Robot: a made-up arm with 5 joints. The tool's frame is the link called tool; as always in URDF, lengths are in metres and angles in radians. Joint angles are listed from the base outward. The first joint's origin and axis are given. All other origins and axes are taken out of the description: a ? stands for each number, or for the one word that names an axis. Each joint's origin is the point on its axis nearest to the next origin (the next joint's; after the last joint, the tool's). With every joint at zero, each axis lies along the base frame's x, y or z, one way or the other. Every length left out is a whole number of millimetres.
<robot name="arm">
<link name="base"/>
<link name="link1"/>
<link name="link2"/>
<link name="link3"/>
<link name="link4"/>
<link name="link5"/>
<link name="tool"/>
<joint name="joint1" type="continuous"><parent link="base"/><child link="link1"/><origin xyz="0.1 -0.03 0.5"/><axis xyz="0 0 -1"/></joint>
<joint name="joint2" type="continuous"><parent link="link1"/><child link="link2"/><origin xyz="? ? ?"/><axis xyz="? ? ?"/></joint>
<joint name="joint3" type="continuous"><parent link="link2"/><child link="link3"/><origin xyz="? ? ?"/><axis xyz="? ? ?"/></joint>
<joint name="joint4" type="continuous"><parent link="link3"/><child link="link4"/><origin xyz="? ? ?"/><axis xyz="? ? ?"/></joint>
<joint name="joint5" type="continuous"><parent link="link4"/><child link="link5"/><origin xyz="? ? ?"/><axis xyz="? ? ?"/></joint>
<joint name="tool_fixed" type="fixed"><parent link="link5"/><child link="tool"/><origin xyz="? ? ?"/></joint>
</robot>
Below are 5 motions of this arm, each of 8 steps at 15 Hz.
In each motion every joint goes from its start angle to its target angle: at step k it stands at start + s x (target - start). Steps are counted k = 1, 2, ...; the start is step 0. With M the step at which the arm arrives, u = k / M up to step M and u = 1 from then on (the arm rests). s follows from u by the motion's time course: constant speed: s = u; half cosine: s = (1 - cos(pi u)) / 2; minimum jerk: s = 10 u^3 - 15 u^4 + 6 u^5.
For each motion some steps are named. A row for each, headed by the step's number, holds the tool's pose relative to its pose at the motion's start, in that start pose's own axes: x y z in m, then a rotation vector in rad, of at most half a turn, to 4 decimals.
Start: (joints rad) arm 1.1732 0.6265 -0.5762 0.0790 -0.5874
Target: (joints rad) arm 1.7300 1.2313 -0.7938 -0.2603 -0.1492
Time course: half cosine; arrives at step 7
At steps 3, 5, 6, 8:
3: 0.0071 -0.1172 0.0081 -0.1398 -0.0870 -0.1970
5: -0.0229 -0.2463 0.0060 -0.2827 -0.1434 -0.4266
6: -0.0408 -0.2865 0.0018 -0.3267 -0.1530 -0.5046
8: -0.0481 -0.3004 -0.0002 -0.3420 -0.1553 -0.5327

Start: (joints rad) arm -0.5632 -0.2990 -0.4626 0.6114 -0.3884
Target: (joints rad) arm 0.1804 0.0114 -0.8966 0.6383 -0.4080
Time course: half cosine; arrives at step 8
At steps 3, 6, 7, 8:
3: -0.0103 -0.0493 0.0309 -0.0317 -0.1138 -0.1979
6: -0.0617 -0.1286 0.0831 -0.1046 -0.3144 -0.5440
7: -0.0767 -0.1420 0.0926 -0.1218 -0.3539 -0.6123
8: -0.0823 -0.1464 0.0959 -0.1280 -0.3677 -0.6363

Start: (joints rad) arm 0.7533 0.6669 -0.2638 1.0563 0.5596
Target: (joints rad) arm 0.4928 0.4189 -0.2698 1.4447 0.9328
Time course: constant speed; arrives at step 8
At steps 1, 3, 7, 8:
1: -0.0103 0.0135 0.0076 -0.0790 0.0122 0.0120
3: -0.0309 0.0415 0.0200 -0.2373 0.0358 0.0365
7: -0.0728 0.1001 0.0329 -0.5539 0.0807 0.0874
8: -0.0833 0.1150 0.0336 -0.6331 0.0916 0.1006

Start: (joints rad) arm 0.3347 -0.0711 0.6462 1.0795 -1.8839
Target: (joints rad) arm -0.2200 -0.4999 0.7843 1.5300 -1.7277
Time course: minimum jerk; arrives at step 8
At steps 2, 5, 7, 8:
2: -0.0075 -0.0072 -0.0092 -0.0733 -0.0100 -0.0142
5: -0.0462 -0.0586 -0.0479 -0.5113 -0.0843 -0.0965
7: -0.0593 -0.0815 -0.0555 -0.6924 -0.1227 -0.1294
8: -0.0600 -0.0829 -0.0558 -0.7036 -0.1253 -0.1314

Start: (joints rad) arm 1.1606 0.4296 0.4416 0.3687 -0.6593
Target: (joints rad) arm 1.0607 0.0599 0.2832 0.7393 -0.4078
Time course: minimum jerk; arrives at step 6
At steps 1, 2, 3, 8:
1: -0.0036 0.0030 0.0020 -0.0123 -0.0037 0.0043
2: -0.0222 0.0174 0.0106 -0.0725 -0.0224 0.0253
3: -0.0560 0.0395 0.0216 -0.1723 -0.0550 0.0593
8: -0.1207 0.0702 0.0303 -0.3427 -0.1158 0.1149

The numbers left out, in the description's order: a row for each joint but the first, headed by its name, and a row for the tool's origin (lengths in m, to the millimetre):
joint2: xyz 0.05 -0.02 0, axis 0 1 0
joint3: xyz 0.03 0 0.16, axis 0 1 0
joint4: xyz 0.22 0 0.03, axis 0 1 0
joint5: xyz 0.08 0 -0.02, axis -1 0 0
tool: xyz 0 -0.03 0.03

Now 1 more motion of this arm.
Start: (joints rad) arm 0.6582 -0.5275 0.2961 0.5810 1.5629
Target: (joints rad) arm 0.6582 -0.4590 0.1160 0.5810 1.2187
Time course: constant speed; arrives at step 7
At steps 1, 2, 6, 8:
1: -0.0013 -0.0064 -0.0015 0.0492 -0.0005 -0.0159
2: -0.0027 -0.0126 -0.0030 0.0983 -0.0018 -0.0318
6: -0.0092 -0.0362 -0.0098 0.2948 -0.0149 -0.0948
8: -0.0110 -0.0417 -0.0116 0.3438 -0.0201 -0.1103

